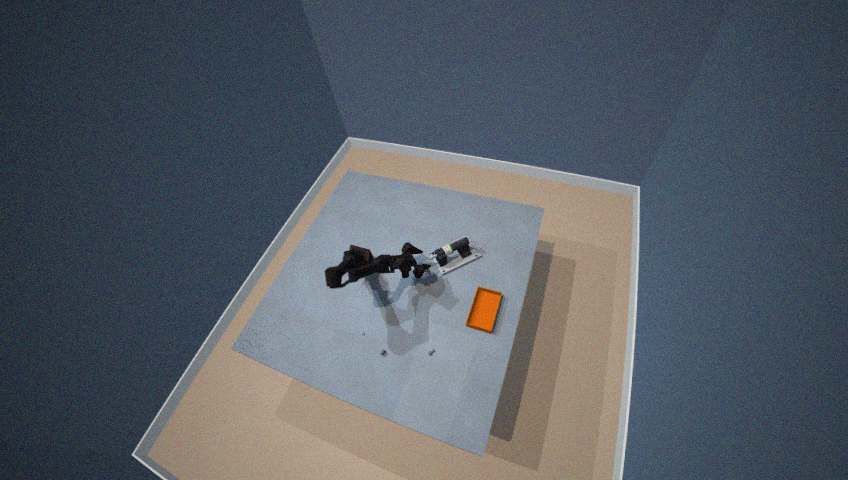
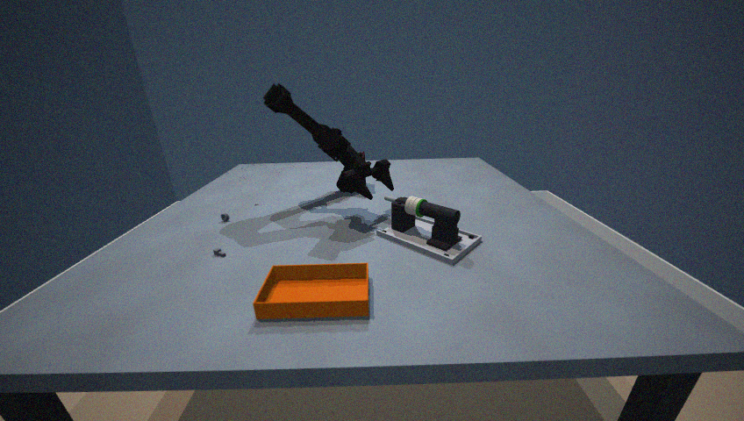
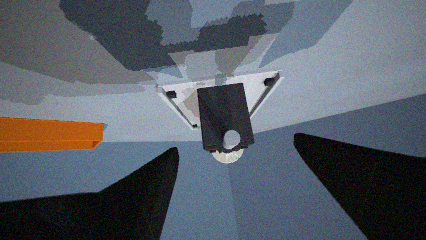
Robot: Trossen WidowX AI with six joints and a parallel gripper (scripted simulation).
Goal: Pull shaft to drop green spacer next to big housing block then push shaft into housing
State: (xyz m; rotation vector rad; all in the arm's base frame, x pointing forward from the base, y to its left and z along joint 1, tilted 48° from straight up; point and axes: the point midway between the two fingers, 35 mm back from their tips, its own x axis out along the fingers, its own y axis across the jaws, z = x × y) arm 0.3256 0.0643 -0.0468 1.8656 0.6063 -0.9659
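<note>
My gripper tip is now 6 cm short of the grey shaft, 7 cm to the right of it and 1 cm above it. From my gripper tip the other things lie so: orange tray (34 cm ahead, 14 cm to the right, 8 cm below); then white spacer (8 cm ahead, 8 cm to the left, 1 cm below); then green spacer (9 cm ahead, 10 cm to the left, 1 cm below).
</note>
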